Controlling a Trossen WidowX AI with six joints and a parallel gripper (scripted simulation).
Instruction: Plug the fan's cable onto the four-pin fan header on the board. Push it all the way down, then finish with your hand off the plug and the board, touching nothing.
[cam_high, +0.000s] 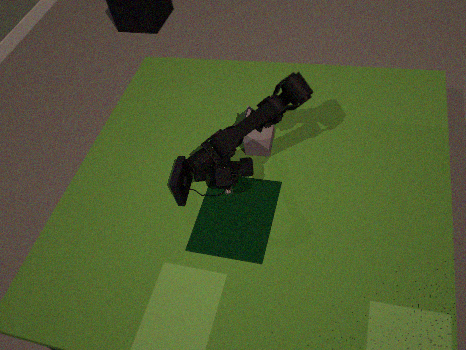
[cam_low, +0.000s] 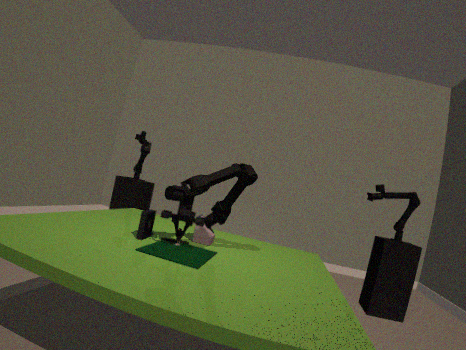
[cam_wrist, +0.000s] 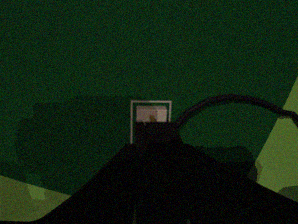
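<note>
Right now my gripper tip is 1 cm below the black plug and 1 cm past it. Also, from my gripper tip: dark green board 9 cm ahead, 5 cm to the left, 5 cm below; then black fan 14 cm to the right, 3 cm ahead, 2 cm above; then four-pin header 4 cm below, 1 cm behind.
</note>
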